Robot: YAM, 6 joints.
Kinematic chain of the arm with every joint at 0, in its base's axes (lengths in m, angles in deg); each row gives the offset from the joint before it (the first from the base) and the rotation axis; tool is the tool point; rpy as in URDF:
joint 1: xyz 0 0 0.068 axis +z
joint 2: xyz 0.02 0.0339 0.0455 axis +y
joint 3: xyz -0.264 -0.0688 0 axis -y
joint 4: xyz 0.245 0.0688 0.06 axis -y
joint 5: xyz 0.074 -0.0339 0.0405 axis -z
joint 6: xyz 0.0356 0 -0.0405 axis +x
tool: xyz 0 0 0 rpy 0 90 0
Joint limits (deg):
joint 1: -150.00..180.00
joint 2: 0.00..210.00
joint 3: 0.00..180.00
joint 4: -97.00..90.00
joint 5: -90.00..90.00
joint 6: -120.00..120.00
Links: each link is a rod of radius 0.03 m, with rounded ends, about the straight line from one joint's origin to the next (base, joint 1, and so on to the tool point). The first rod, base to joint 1, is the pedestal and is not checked.
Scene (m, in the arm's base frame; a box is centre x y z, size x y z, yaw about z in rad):
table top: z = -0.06
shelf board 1: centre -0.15 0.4 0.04 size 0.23 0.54 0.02 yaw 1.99
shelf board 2: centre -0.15 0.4 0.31 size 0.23 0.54 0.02 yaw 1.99
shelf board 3: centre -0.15 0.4 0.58 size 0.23 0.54 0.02 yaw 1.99
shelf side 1: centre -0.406 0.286 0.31 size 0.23 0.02 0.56 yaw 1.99
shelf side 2: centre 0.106 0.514 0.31 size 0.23 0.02 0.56 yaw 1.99
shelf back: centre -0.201 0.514 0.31 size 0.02 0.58 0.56 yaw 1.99
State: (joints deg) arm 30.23 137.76 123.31 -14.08 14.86 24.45
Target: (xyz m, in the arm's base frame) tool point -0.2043 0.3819 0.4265
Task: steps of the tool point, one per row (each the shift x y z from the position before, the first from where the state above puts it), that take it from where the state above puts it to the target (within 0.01 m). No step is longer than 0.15 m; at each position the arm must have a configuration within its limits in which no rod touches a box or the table.
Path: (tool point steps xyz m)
1: -0.0893 0.0556 0.0604
2: -0.0982 0.0265 0.0511
3: -0.0975 -0.0030 0.0403
4: -0.0874 -0.0291 0.0284
5: -0.0841 -0.0224 0.0098
6: -0.0666 -0.0415 0.0048
7: -0.0456 -0.0532 0.0001
8: -0.0239 -0.0569 -0.0046
9: -0.0298 0.0543 0.0160
10: -0.0280 0.0578 0.0056
11: -0.0246 0.0594 -0.0054
12: -0.0203 0.0589 -0.0162

